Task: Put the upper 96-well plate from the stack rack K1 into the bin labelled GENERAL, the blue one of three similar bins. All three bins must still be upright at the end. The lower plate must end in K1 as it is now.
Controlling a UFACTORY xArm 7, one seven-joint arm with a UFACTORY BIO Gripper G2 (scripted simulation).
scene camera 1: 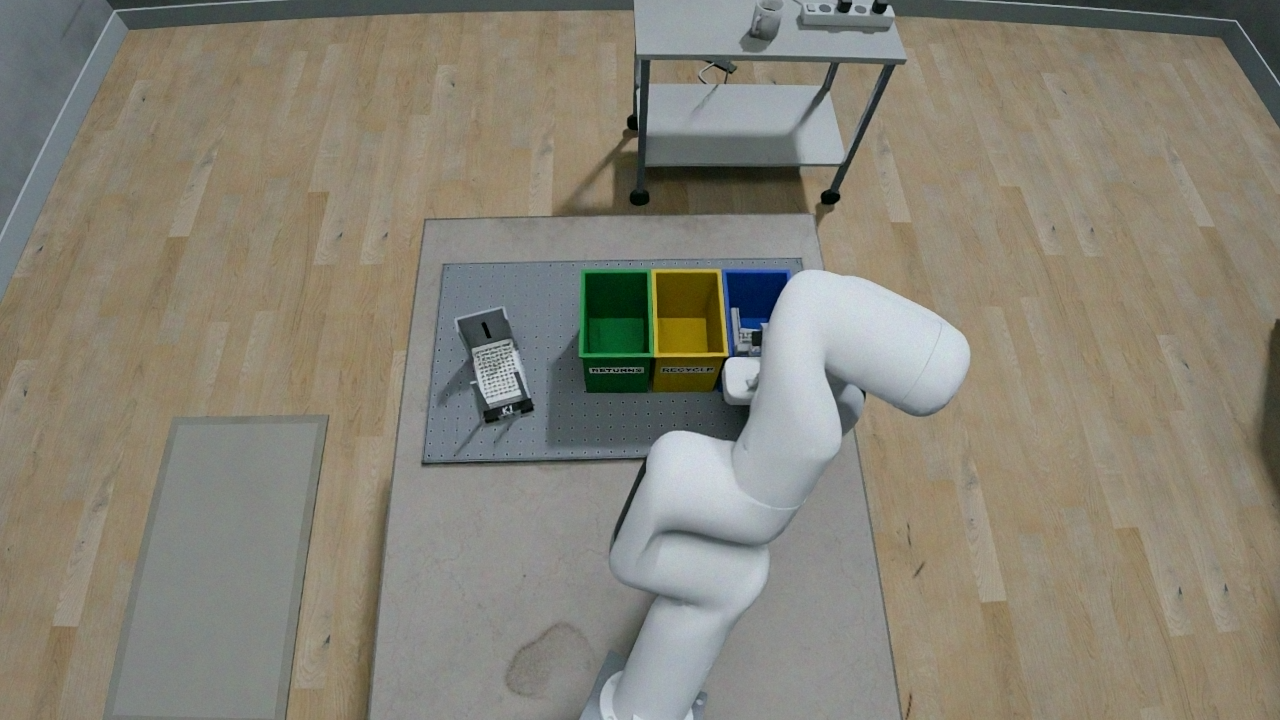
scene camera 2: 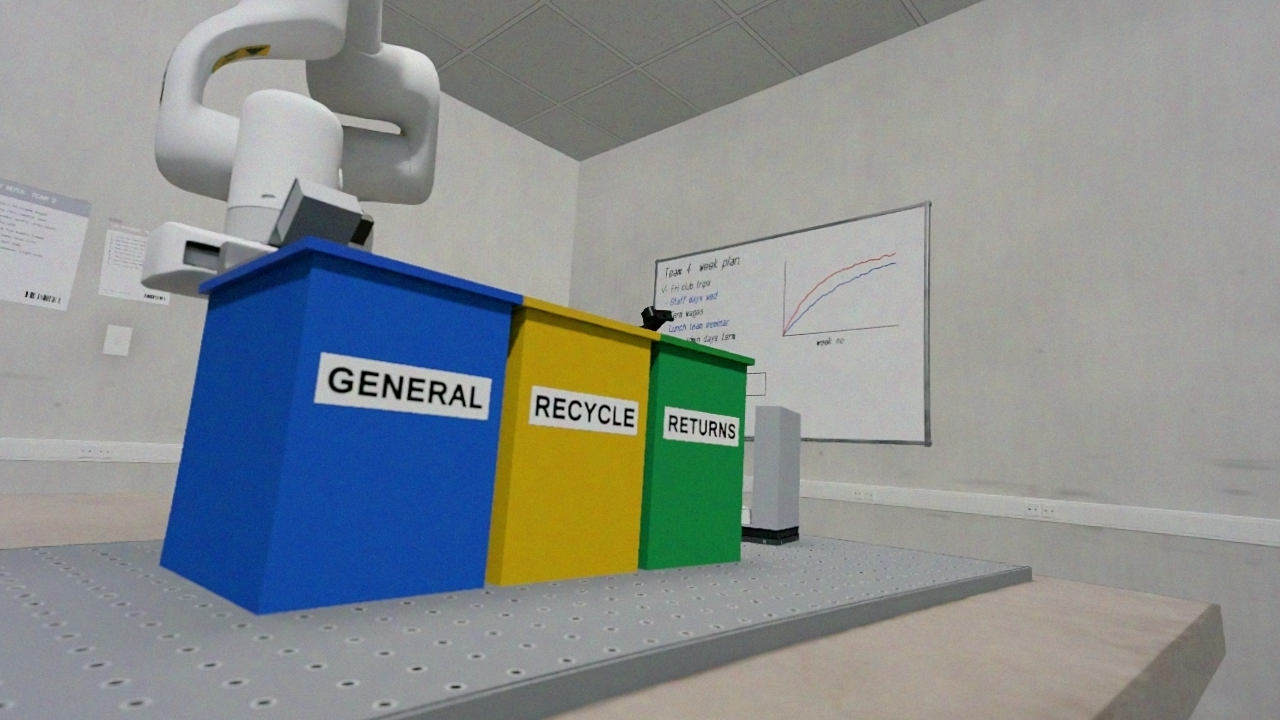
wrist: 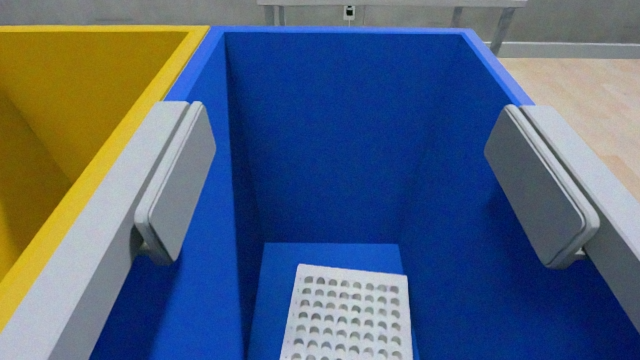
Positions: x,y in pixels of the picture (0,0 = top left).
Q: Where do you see a yellow recycle bin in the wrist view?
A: At 73,84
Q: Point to a blue general bin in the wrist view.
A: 361,148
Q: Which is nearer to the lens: the blue general bin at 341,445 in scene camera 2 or the yellow recycle bin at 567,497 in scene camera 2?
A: The blue general bin.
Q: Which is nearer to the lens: the yellow recycle bin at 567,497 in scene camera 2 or the green returns bin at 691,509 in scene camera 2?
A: The yellow recycle bin.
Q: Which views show the yellow recycle bin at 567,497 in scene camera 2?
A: Scene camera 1, scene camera 2 and the wrist view: all of them.
